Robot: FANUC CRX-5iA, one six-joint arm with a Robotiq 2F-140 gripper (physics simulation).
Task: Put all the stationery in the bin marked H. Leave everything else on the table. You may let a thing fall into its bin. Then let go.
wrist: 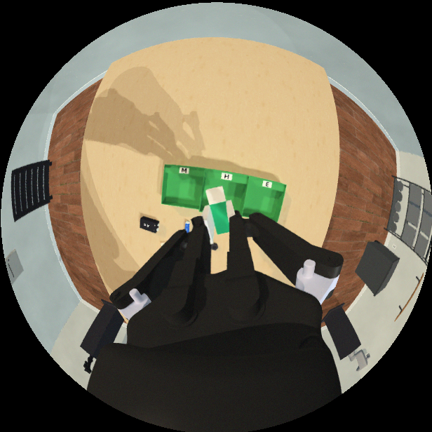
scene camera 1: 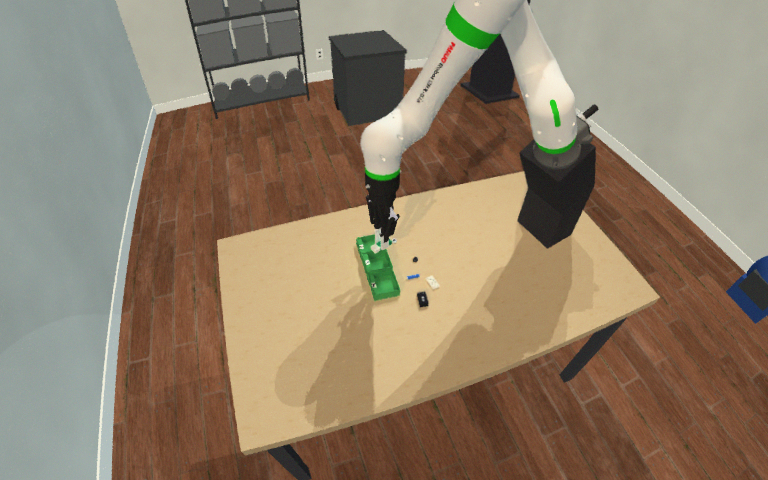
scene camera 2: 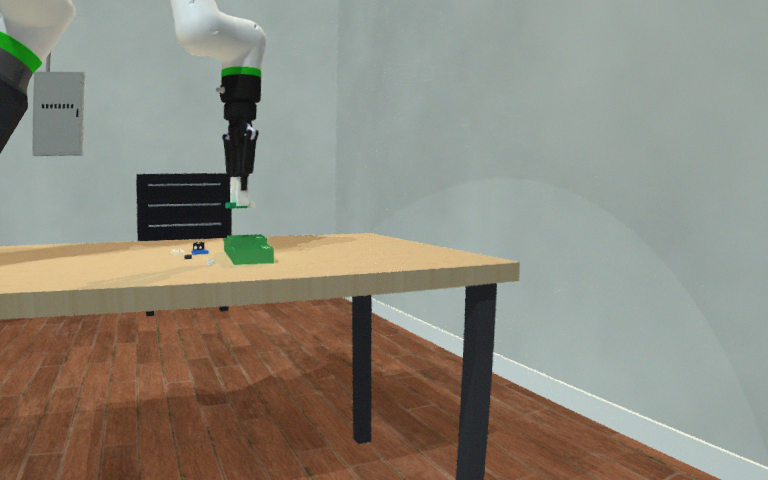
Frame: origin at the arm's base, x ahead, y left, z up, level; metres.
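Seen in the pictures: gripper, fingertip midpoint: (scene camera 1: 381,245) (scene camera 2: 239,205); arm's base, origin of the base link: (scene camera 1: 556,149).
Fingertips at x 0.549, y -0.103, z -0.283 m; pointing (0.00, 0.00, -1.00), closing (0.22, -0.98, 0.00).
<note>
Pixels of each thing's top centre, then the offset from my fingertips to it. "spot": a spot on its surface instead.
- white-and-green eraser, middle of its top: (scene camera 2: 240,202) (scene camera 1: 381,243) dx +0.002, dy +0.001, dz +0.008 m
- bin H, surface spot: (scene camera 1: 378,262) spot: dx +0.001, dy -0.023, dz -0.110 m
- small blue stick, middle of its top: (scene camera 2: 200,250) (scene camera 1: 412,275) dx -0.076, dy +0.080, dz -0.107 m
- black block, middle of its top: (scene camera 2: 198,243) (scene camera 1: 422,297) dx -0.060, dy +0.174, dz -0.099 m
- white domino, middle of its top: (scene camera 2: 177,250) (scene camera 1: 432,281) dx -0.124, dy +0.128, dz -0.110 m
- small black piece, middle of its top: (scene camera 2: 188,255) (scene camera 1: 415,258) dx -0.120, dy +0.017, dz -0.109 m
- small white piece, middle of its top: (scene camera 2: 210,260) (scene camera 1: 394,240) dx -0.093, dy -0.092, dz -0.109 m
My gripper (scene camera 1: 382,242) (scene camera 2: 239,196) (wrist: 219,211) is shut on a white-and-green eraser (scene camera 1: 375,248) (scene camera 2: 231,205) (wrist: 220,223), held level well above the green bins. In the wrist view the eraser overlaps the front part of bin H (scene camera 1: 378,262) (wrist: 237,192), the middle one, and hides some of it; the visible part of its floor is bare. A small blue stick (scene camera 1: 412,276) (scene camera 2: 200,252) (wrist: 187,227) lies on the table beside the bins; its kind is hard to tell.
Bin M (scene camera 1: 386,282) (wrist: 183,188) and bin E (wrist: 264,199) flank bin H. On the table lie a black block (scene camera 1: 422,299) (scene camera 2: 198,246) (wrist: 149,224), a white domino (scene camera 1: 432,282) (scene camera 2: 177,251), a small black piece (scene camera 1: 415,259) (scene camera 2: 188,256) and a small white piece (scene camera 1: 394,241) (scene camera 2: 210,262).
</note>
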